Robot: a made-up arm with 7 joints. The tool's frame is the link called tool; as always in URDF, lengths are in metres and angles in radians.
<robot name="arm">
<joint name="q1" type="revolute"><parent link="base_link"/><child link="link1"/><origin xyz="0 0 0.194" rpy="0 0 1.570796"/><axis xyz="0 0 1"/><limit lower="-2.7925" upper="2.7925" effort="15" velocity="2.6"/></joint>
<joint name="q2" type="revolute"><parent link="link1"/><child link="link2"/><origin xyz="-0.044 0 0.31" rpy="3.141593 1.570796 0"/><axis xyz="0 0 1"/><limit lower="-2.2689" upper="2.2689" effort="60" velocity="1.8"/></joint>
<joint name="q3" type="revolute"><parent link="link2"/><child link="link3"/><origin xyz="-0.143 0 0.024" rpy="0 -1.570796 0"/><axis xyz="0 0 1"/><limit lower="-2.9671" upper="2.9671" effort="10" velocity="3.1"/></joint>
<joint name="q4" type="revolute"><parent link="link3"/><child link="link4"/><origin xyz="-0.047 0.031 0.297" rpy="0 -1.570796 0"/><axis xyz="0 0 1"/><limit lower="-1.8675" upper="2.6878" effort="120" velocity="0.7"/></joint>
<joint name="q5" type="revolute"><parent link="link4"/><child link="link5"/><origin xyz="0.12 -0.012 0.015" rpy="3.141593 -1.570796 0"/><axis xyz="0 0 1"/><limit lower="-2.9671" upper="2.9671" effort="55" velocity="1"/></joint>
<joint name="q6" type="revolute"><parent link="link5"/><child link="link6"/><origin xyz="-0.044 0 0.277" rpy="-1.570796 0 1.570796"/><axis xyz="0 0 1"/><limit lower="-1.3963" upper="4.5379" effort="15" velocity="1.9"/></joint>
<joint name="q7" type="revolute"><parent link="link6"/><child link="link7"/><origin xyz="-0.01 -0.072 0.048" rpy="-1.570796 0 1.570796"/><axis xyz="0 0 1"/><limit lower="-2.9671" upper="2.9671" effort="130" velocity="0.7"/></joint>
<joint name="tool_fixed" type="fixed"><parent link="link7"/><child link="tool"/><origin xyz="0 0 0" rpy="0 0 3.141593"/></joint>
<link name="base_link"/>
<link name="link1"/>
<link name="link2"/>
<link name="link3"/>
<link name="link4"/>
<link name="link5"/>
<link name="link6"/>
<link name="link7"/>
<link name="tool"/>
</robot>
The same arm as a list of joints. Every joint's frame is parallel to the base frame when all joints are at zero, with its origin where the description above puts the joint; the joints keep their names.
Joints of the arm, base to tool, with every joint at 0 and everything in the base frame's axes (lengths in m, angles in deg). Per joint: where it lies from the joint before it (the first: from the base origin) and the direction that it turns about. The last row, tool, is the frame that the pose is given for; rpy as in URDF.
q1: axis +z offset 0 0 0.194
q2: axis -y offset 0 -0.044 0.31
q3: axis +z offset 0 -0.024 0.143
q4: axis +y offset 0.031 0.047 0.297
q5: axis +z offset -0.012 0.015 0.12
q6: axis -y offset 0 -0.044 0.277
q7: axis +x offset 0.01 -0.048 0.072
tool: offset 0 0 0 rpy 180 -90 0
Joint limits (deg, base to tool): -160..160 -130..130 -170..170 -107..154 -170..170 -80..260 -170..170

